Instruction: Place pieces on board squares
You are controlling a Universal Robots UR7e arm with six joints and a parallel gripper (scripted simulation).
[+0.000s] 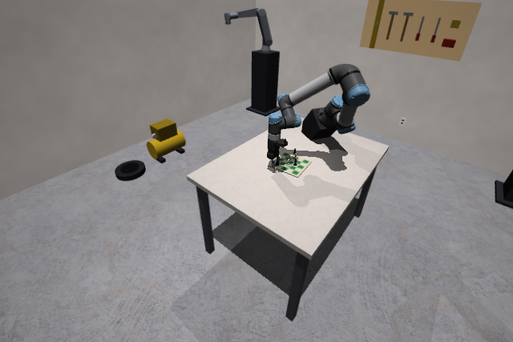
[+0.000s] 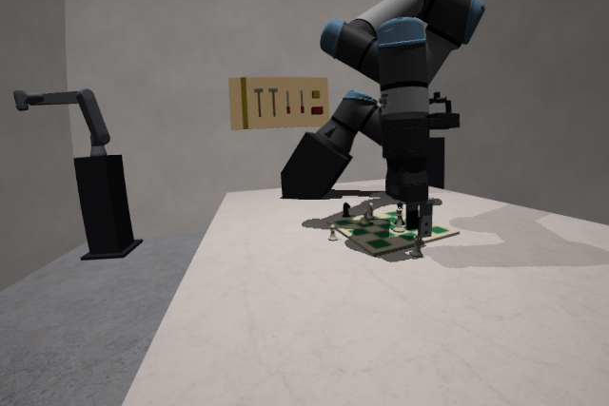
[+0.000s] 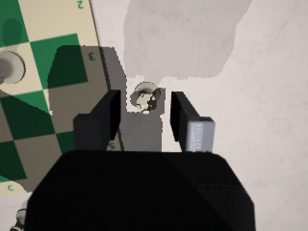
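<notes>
The cream chessboard is 140 mm behind my hand, 20 mm to the left of it and 60 mm below it.
</notes>
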